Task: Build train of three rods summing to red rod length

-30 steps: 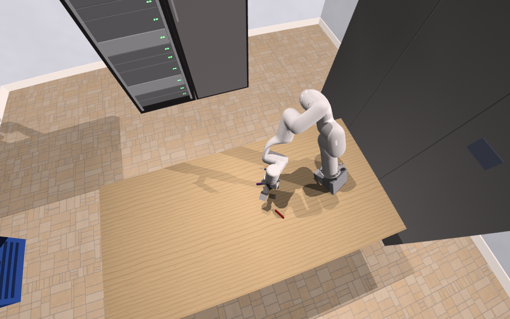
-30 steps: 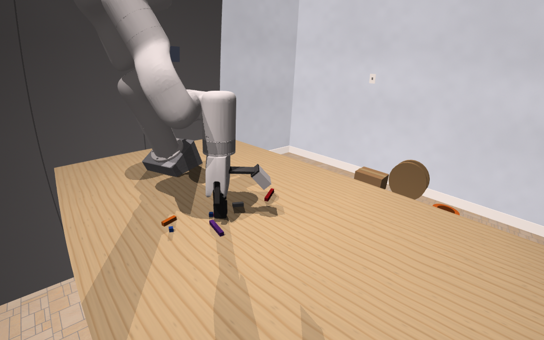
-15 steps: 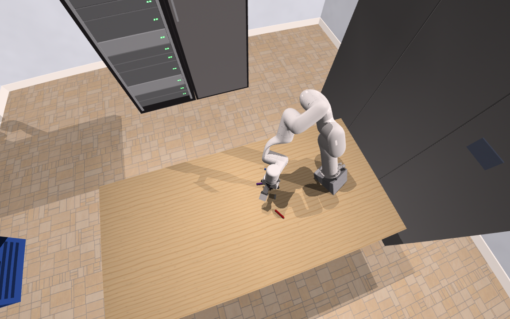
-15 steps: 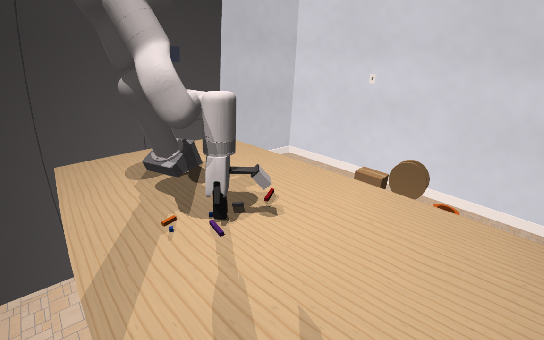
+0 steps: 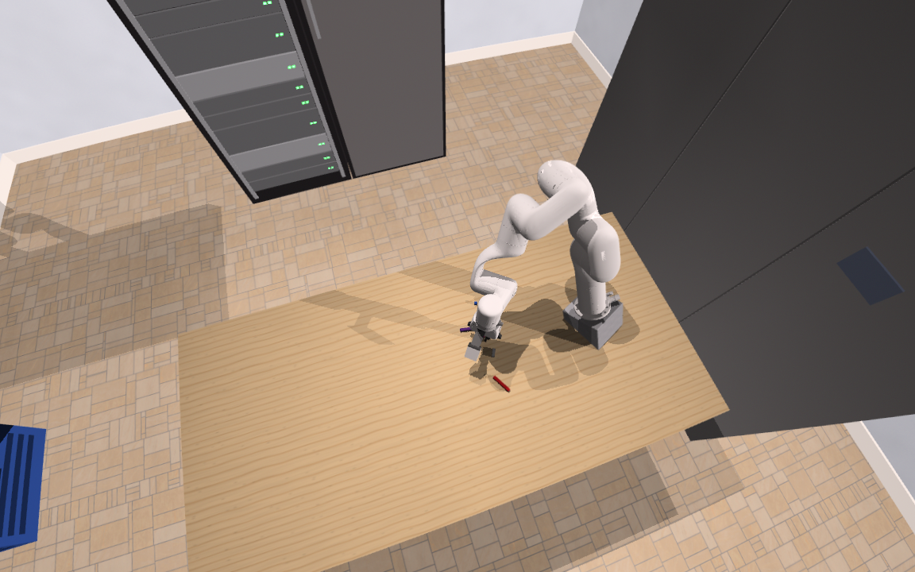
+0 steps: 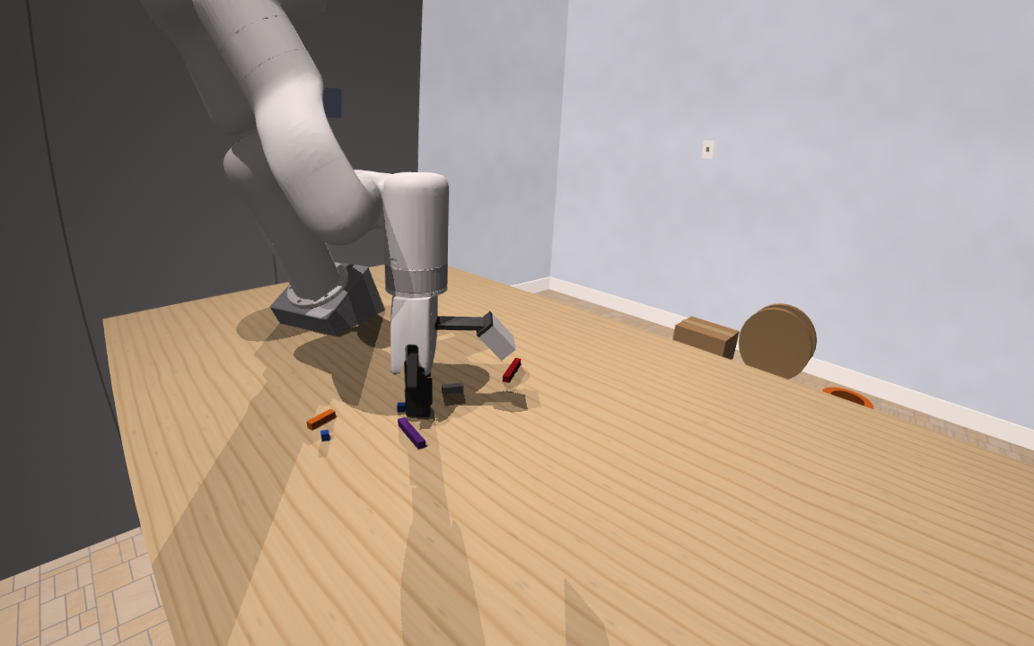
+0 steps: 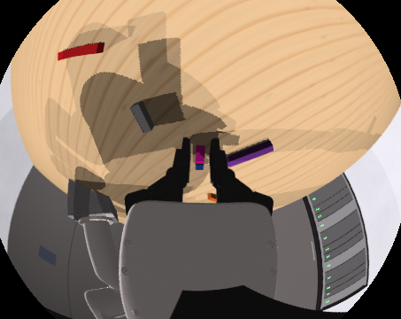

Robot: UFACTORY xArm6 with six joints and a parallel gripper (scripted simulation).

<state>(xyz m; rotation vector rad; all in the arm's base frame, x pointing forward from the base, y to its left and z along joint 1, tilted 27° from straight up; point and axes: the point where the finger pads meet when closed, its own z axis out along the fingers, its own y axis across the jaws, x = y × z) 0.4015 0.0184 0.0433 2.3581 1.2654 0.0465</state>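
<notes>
Right now the magenta rod is 20 mm below my hand and 10 mm to the right of it. Also, from my hand: purple rod (50 mm ahead, 40 mm to the right, 20 mm below); orange rod (120 mm to the right, 40 mm behind, 20 mm below); grey rod (70 mm to the left, 20 mm below, 20 mm behind).
</notes>
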